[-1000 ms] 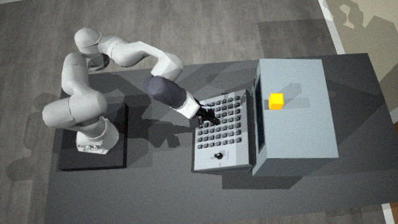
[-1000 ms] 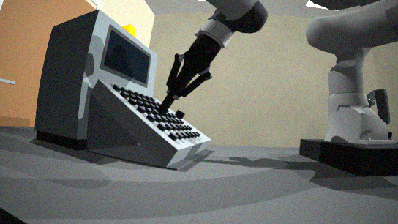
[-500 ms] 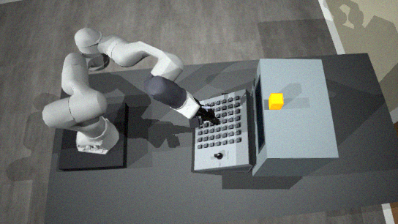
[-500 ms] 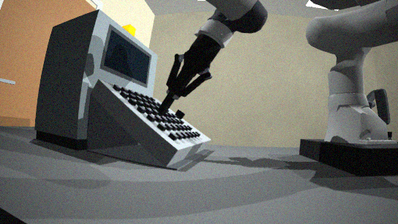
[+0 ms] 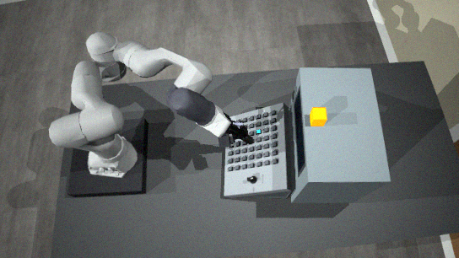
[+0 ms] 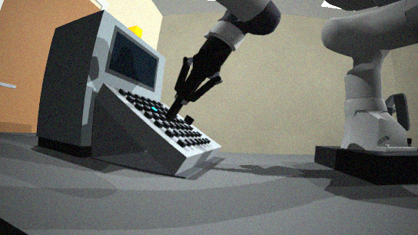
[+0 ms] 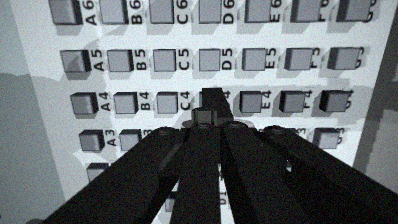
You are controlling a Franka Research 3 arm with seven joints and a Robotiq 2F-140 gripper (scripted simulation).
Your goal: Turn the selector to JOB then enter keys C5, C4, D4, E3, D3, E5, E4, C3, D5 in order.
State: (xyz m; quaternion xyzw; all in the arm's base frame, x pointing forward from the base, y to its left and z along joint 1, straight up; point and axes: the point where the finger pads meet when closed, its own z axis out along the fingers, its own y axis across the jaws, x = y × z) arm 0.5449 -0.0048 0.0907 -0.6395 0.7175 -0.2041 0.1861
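My hand is 10 mm past the E5 key, 30 mm to the left of it and 50 mm above it. From my hand the other things lie so: C6 key: 40 mm ahead, 70 mm to the right, 10 mm below; E6 key: 20 mm behind, 70 mm to the right, 50 mm below; D6 key: 10 mm ahead, 70 mm to the right, 30 mm below.
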